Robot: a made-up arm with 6 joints.
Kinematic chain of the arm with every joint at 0, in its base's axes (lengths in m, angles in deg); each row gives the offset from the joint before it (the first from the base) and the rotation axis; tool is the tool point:
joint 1: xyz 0 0 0.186 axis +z
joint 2: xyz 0 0.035 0 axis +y
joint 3: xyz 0 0 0.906 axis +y
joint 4: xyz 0 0 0.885 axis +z
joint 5: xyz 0 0 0 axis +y
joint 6: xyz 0 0 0.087 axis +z
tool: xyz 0 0 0
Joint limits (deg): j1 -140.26..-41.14 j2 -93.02..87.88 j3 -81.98..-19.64 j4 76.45..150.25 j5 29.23..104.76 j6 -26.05..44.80
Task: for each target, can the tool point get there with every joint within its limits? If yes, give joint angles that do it. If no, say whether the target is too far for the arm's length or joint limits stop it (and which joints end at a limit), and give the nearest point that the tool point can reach.
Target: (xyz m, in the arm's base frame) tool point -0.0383 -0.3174 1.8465
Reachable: yes | joints -115.24 29.79 -35.63 130.92 90.25 -8.94
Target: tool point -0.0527 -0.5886 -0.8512
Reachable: no: joint limits stop it (at a limit: joint 1, joint 2, joint 3, joint 4) | nearest point 0.7471 0.5195 -0.7491 | short by 1.370 m
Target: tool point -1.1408 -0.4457 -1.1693
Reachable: no: joint limits stop it (at a limit: joint 1, joint 2, joint 3, joint 4, joint 5) | nearest point -0.6799 0.6684 -0.8222 | short by 1.255 m
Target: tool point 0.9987 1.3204 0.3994
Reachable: yes | joints -124.05 -56.09 -50.05 119.40 44.59 14.58
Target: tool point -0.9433 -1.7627 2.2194
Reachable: no: too far | nearest point -0.6096 -1.1391 1.5001 | short by 1.009 m
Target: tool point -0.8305 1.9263 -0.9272
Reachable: no: too far | nearest point -0.6424 1.4900 -0.5027 | short by 0.637 m
